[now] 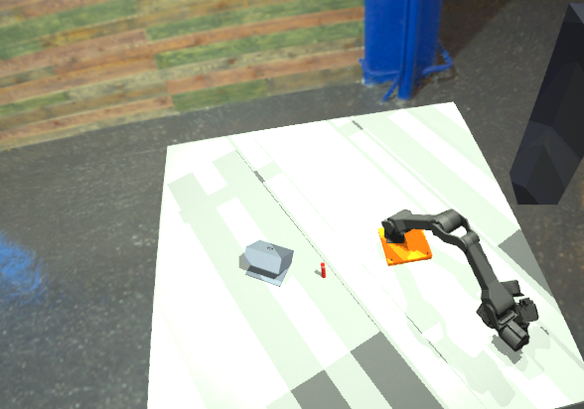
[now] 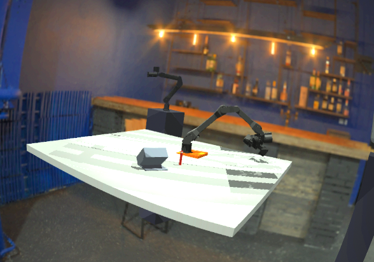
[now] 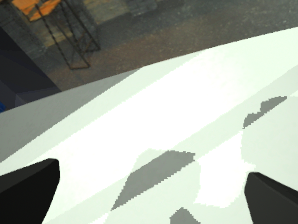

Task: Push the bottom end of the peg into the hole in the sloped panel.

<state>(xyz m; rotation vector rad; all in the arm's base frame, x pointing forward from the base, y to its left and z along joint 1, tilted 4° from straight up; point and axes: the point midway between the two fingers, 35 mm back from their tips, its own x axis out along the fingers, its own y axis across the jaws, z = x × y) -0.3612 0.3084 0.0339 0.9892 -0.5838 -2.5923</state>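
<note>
Right now my gripper tip is 62 cm short of the red peg and 13 cm to the left of it. From my gripper tip the other things lie so: sloped panel: 81 cm ahead, 18 cm to the right.
</note>
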